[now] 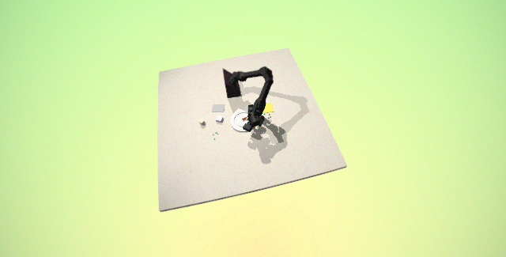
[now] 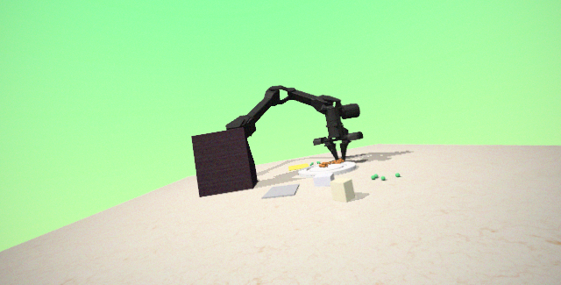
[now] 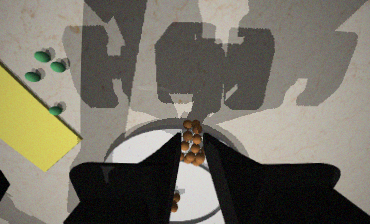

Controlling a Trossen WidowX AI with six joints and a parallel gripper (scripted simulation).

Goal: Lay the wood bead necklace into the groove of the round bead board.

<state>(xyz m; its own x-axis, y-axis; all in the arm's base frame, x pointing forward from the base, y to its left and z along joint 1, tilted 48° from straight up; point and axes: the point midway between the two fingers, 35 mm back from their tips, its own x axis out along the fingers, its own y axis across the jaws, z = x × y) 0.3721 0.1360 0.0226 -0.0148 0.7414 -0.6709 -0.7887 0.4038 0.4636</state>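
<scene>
My gripper tip is 70 mm past the round white bead board, 60 mm to the left of it and 10 mm above it. The rest, counted from my gripper tip: thin white strip 160 mm to the left, 80 mm ahead, 10 mm below; then yellow card 160 mm behind, 130 mm to the left, 10 mm below; then grey flat plate 240 mm to the right, 230 mm behind, 10 mm below.
</scene>
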